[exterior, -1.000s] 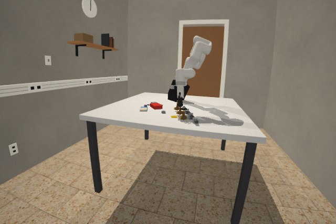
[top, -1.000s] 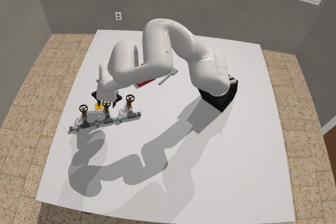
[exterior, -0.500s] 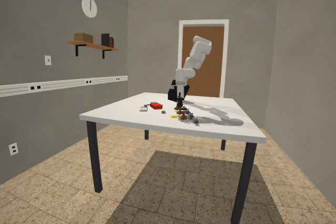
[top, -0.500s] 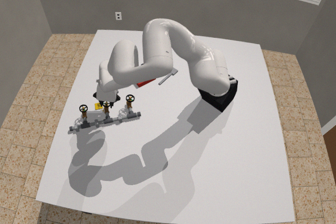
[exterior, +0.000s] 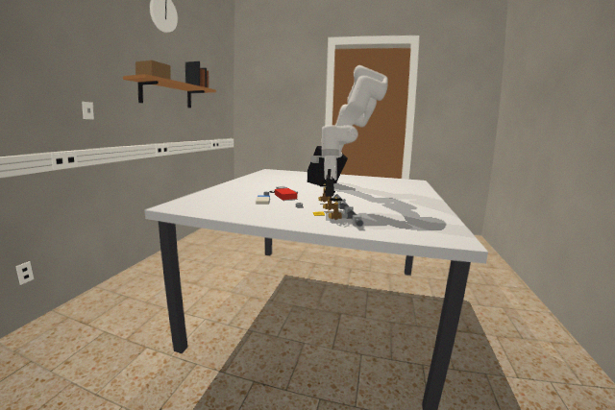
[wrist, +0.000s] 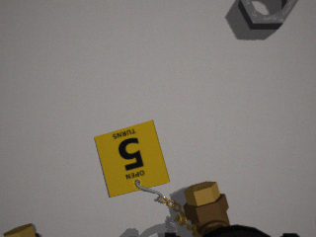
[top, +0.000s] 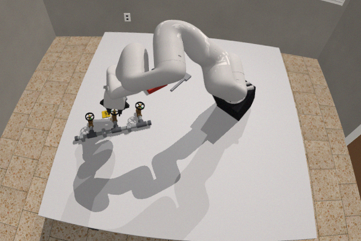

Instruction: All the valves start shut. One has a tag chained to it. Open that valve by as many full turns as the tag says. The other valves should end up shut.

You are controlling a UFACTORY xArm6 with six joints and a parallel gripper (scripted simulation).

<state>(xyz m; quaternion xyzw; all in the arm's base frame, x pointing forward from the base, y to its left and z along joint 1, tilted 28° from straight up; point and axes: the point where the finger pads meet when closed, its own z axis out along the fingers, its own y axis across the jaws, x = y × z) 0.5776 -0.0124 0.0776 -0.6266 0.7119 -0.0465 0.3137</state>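
The yellow tag lies 80 mm below my hand, 60 mm ahead of it and 30 mm to the right of it. Round my hand: red box (230 mm to the right, 200 mm behind, 70 mm below); then grey nut (140 mm to the right, 80 mm below, 30 mm behind); then blue block (320 mm to the right, 80 mm below, 80 mm behind).
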